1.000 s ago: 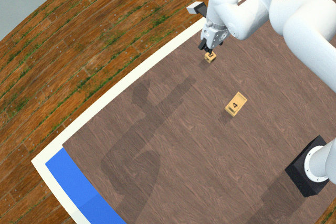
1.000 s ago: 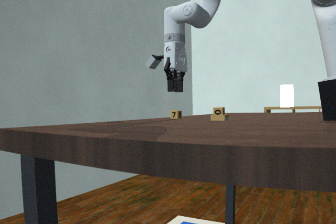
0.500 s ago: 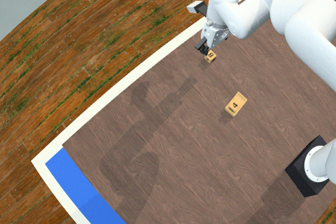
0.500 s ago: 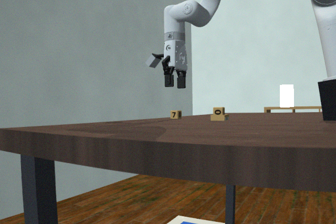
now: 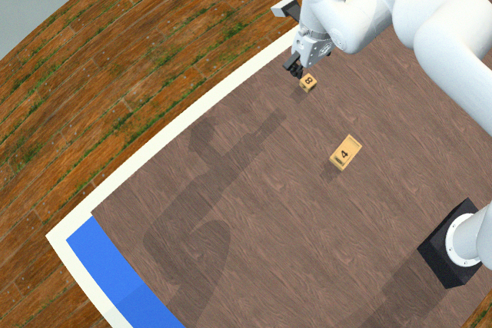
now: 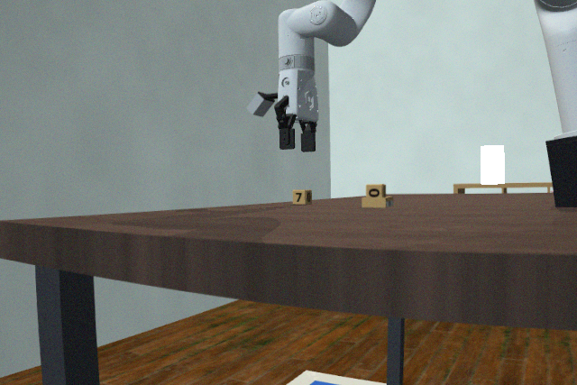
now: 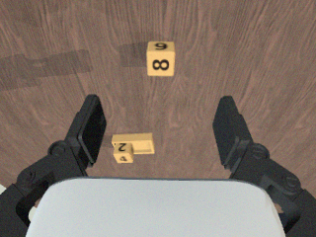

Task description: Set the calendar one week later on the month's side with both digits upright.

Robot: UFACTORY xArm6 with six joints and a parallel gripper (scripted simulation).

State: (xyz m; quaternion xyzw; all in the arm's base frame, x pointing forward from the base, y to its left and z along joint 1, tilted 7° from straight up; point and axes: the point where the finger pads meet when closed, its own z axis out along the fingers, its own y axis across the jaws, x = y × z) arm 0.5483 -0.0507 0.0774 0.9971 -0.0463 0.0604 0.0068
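My hand is 1 cm past the wooden cube and 11 cm above it. Round my hand: tray: 18 cm behind, 7 cm to the left, 11 cm below.
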